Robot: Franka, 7 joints.
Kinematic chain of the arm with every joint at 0, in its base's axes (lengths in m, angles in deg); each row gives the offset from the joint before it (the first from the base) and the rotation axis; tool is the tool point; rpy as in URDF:
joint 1: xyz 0 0 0.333 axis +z
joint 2: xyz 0 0 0 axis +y
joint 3: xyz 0 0 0.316 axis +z
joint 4: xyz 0.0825 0 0 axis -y
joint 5: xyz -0.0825 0 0.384 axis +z
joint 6: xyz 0 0 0 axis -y
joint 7: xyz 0.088 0 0 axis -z
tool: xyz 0 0 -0.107 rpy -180 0 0
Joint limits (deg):
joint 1: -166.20..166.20
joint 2: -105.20..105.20
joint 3: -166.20..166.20
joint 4: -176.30..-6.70
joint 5: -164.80..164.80
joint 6: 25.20..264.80
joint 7: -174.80..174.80
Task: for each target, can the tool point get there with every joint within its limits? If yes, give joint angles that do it. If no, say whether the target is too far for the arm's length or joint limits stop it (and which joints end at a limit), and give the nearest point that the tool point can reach.
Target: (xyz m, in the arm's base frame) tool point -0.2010 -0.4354 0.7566
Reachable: yes | joints -35.20 43.86 -109.47 -111.49 25.93 227.88 46.37
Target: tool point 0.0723 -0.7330 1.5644
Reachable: no: too far | nearest point 0.0432 -0.4383 1.0692 | short by 0.577 m
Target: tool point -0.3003 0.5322 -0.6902
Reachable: no: too far | nearest point -0.2321 0.4114 -0.3260 | short by 0.390 m
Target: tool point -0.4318 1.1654 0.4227
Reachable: no: too far | nearest point -0.2973 0.8024 0.3948 | short by 0.388 m
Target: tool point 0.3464 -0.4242 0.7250
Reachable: yes | joints -6.26 8.78 -55.16 -101.55 -20.45 230.47 -14.69
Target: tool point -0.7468 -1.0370 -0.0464
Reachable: no: too far | nearest point -0.4806 -0.6674 0.0888 | short by 0.475 m
